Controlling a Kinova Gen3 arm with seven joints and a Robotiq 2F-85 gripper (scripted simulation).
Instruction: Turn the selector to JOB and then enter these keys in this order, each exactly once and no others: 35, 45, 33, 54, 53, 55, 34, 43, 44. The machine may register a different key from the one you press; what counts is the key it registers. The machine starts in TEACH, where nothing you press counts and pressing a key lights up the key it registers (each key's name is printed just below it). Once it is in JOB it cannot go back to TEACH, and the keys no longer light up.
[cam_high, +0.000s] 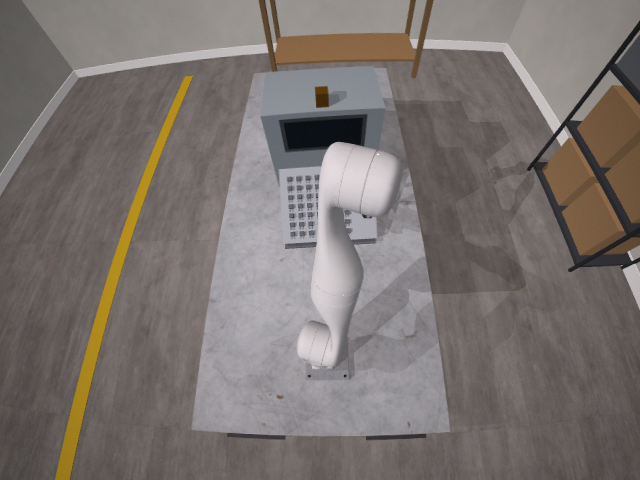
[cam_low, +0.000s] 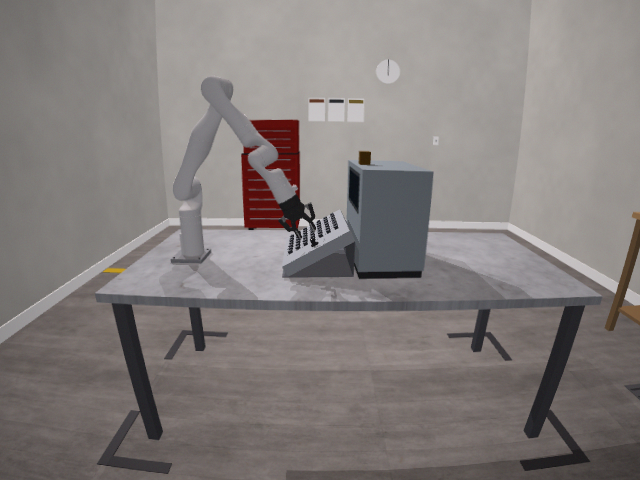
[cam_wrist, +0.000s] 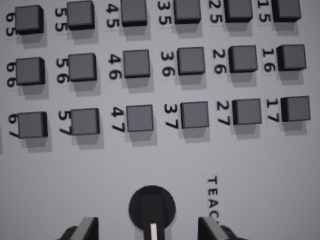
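The black selector knob is 3 cm ahead of my hand and 4 cm below it. Round my hand: sloped keypad 5 cm ahead, 11 cm to the left, 9 cm below.
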